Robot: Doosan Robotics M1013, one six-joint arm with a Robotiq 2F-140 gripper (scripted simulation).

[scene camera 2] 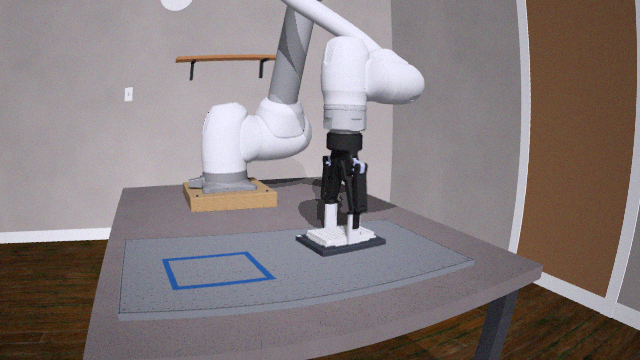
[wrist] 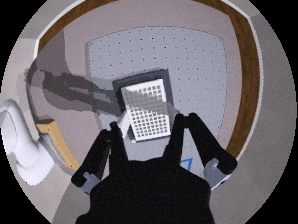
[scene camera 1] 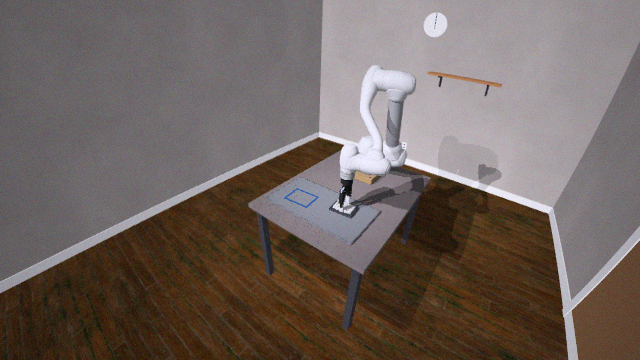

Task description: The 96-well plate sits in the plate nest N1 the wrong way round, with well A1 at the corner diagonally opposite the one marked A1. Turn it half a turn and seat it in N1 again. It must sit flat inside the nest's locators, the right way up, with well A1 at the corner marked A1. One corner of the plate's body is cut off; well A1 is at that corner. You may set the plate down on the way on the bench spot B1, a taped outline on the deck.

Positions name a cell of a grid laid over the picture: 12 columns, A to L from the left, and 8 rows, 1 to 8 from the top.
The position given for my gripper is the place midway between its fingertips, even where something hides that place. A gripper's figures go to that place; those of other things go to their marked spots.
My gripper (scene camera 2: G6) is 0.93 m from the lens. A white 96-well plate (scene camera 2: G6): 0.90 m from the lens. A dark plate nest N1 (scene camera 2: F6) is 0.90 m from the lens.
